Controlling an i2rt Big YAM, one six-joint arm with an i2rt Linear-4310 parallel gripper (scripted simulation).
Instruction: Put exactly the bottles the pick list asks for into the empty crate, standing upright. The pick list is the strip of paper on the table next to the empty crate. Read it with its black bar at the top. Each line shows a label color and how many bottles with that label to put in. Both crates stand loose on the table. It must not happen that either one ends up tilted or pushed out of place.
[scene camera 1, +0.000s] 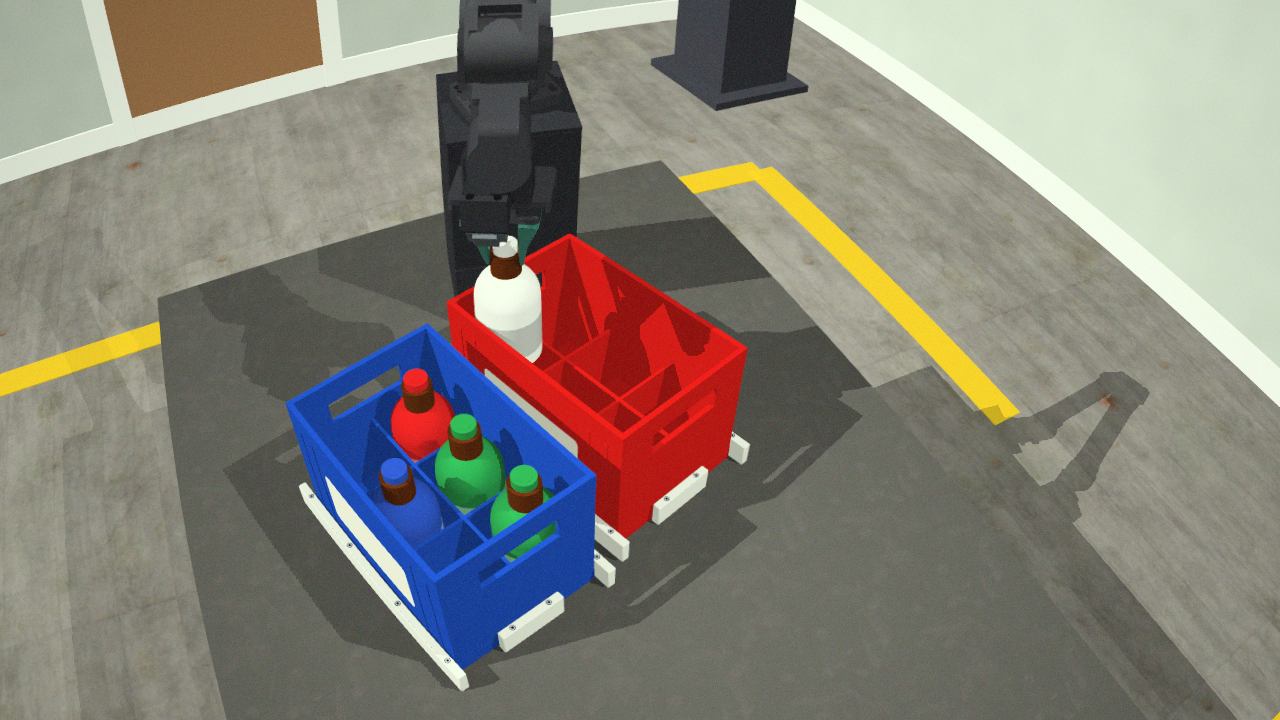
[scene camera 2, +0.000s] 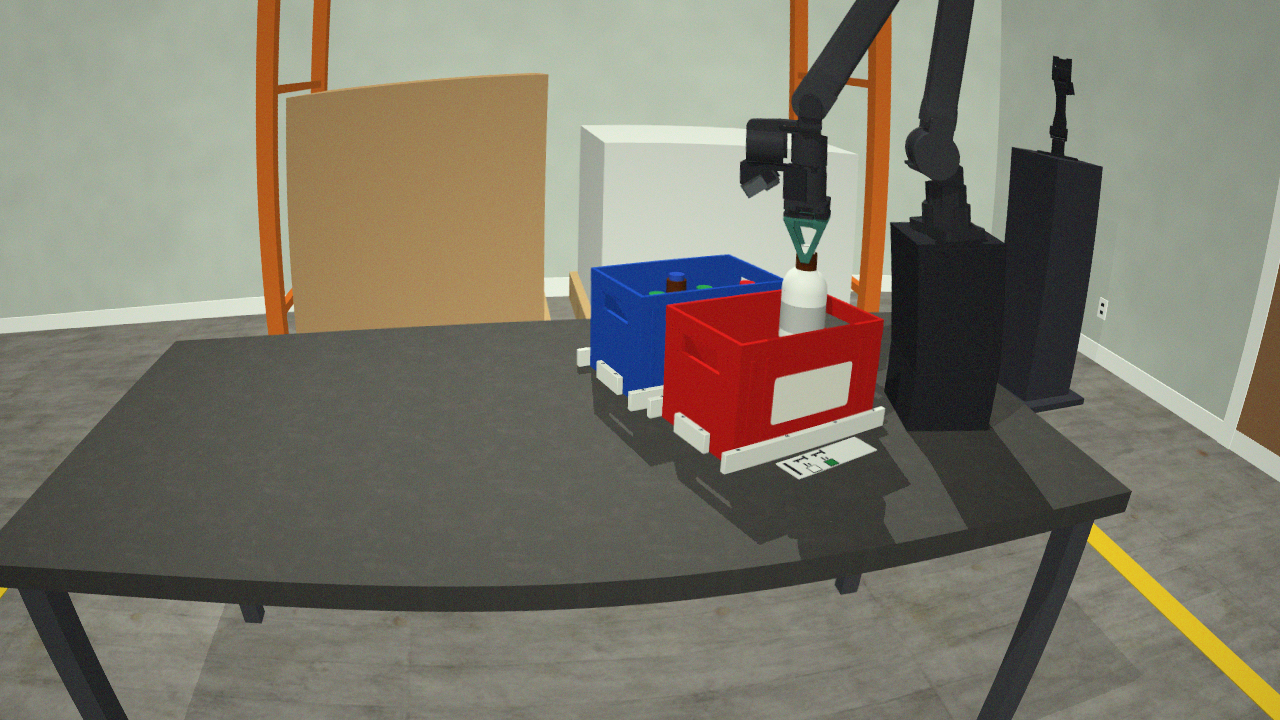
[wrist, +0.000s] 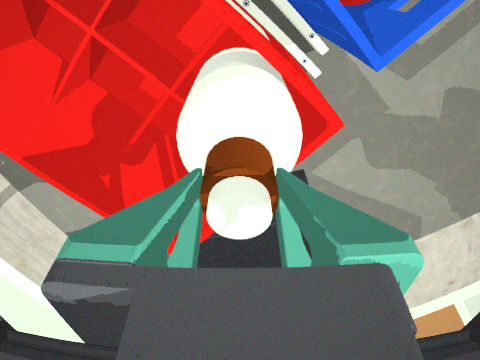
red crate: scene camera 1 604, 402; scene camera 2; wrist
white-label bottle: scene camera 1 507, 297; scene camera 2; wrist
same spot on white-label bottle: (wrist: 239, 123) = (scene camera 2: 792, 268)
same spot on red crate: (wrist: 82, 141) = (scene camera 2: 818, 368)
